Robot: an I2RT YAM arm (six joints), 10 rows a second.
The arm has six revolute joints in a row. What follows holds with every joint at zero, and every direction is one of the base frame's. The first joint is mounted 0.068 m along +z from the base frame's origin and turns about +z. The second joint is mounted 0.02 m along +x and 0.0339 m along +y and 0.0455 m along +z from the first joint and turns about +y. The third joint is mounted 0.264 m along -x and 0.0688 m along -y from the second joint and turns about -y. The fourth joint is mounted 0.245 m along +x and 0.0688 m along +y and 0.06 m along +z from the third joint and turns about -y. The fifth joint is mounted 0.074 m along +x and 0.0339 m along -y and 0.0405 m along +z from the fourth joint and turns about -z. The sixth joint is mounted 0.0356 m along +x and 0.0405 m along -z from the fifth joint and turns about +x. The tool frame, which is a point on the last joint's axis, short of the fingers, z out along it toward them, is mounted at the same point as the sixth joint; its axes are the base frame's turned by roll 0, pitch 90 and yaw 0 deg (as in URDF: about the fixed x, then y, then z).
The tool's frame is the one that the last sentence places.
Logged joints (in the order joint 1, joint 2, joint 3, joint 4, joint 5, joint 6), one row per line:
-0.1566, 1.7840, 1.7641, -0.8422, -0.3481, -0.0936
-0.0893, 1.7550, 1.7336, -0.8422, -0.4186, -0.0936
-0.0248, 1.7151, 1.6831, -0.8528, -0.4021, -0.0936
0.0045, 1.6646, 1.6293, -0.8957, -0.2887, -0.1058
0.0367, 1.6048, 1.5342, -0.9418, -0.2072, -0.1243
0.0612, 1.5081, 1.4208, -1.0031, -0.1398, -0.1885
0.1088, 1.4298, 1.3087, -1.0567, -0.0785, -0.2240
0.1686, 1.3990, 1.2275, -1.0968, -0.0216, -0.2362
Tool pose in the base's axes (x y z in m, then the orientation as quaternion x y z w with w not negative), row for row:
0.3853, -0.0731, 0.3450, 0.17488, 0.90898, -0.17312, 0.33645
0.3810, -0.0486, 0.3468, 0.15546, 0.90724, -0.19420, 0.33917
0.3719, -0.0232, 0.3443, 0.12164, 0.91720, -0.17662, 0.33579
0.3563, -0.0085, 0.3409, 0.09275, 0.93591, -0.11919, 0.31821
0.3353, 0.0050, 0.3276, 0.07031, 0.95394, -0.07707, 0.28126
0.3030, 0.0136, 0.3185, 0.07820, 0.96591, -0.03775, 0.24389
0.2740, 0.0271, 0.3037, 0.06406, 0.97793, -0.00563, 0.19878
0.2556, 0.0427, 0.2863, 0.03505, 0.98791, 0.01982, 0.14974
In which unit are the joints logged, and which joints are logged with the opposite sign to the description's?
The joints are logged in radians. Opposite sign: joint 5, joint 6.
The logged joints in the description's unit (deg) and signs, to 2 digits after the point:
-8.97, 102.22, 101.08, -48.25, 19.94, 5.36
-5.12, 100.55, 99.33, -48.25, 23.98, 5.36
-1.42, 98.27, 96.43, -48.86, 23.04, 5.36
0.26, 95.37, 93.35, -51.32, 16.54, 6.06
2.10, 91.95, 87.90, -53.96, 11.87, 7.12
3.51, 86.41, 81.41, -57.47, 8.01, 10.80
6.23, 81.92, 74.98, -60.54, 4.50, 12.83
9.66, 80.16, 70.33, -62.84, 1.24, 13.53

